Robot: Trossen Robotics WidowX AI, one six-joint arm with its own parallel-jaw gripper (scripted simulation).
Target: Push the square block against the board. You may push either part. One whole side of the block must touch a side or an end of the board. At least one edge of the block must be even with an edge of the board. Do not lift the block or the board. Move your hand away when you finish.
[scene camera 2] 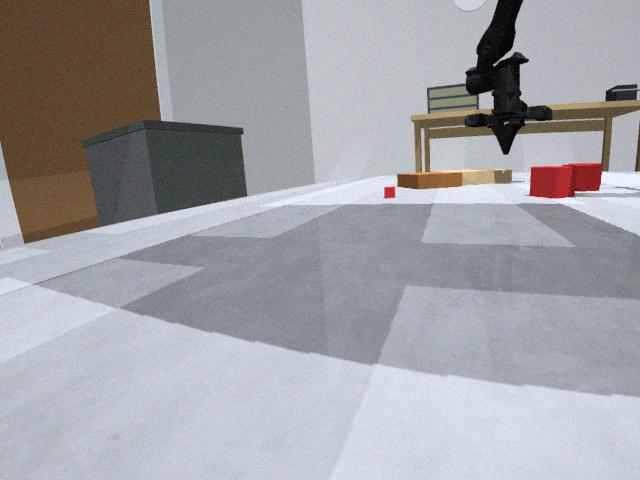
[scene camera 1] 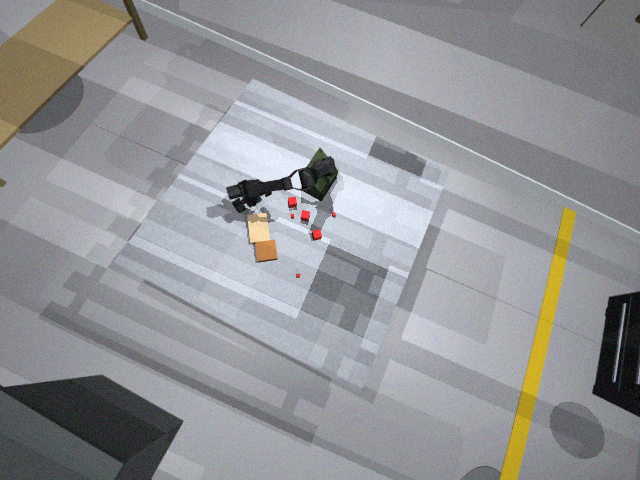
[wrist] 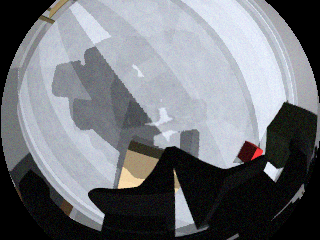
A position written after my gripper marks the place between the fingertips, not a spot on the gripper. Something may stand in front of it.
My gripper [scene camera 2: 505, 154] is shut, holding nothing. I also see a board [scene camera 2: 477, 176] and a square block [scene camera 2: 434, 180].
The board shows as well in the wrist view [wrist: 140, 160]. My gripper shows as well in the wrist view [wrist: 170, 151]. The wrist view misses the square block, which is hidden by my gripper.
